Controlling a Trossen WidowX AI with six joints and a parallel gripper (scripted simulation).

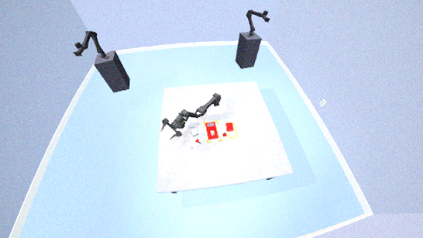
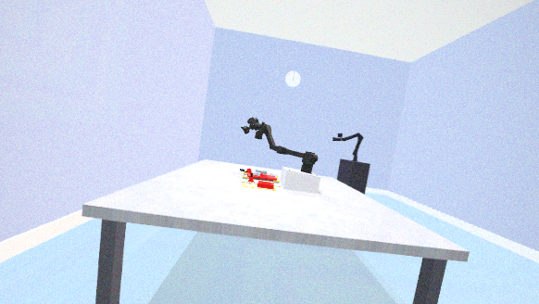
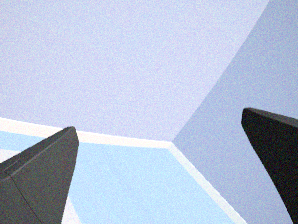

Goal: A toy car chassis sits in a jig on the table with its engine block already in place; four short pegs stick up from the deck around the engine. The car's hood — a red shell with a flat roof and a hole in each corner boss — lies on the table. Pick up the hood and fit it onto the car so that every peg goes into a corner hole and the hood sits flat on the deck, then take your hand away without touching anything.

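Right now the red hood is 11 cm behind my gripper tip, 63 cm to the left of it and 37 cm below it.
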